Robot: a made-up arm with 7 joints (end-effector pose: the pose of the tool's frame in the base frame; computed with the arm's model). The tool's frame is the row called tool. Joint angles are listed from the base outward.
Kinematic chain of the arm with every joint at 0, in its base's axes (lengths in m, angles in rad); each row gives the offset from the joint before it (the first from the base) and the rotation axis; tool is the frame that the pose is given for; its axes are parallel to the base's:
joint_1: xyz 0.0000 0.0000 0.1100 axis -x
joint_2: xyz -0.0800 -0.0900 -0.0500 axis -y
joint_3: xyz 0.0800 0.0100 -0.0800 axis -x
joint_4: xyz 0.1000 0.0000 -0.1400 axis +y
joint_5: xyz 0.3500 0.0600 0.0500 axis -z
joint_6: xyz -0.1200 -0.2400 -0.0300 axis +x
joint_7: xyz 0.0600 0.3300 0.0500 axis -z
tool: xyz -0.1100 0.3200 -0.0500
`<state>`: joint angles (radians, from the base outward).
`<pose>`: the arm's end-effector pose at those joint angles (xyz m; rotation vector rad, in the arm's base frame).
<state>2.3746 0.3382 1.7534 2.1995 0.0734 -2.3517 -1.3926</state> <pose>-0.0888 0.1455 -0.0523 0.7497 1.2234 -2.4374</pose>
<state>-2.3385 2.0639 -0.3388 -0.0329 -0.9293 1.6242 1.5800</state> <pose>-0.7419 -0.3674 -0.3666 2.7683 -0.8316 -0.1723</pose>
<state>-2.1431 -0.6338 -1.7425 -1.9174 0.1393 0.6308 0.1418</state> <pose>-0.1489 -0.2383 -0.1821 -1.3346 -0.8091 2.2084</pose>
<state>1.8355 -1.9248 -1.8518 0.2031 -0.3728 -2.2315 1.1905</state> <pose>-0.6263 -0.8853 -0.3773 -2.4673 0.2322 -1.7546</pose>
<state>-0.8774 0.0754 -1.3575 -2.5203 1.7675 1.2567 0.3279</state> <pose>-0.5435 0.3772 0.3393 -0.2690 0.8213 0.7050</pose>
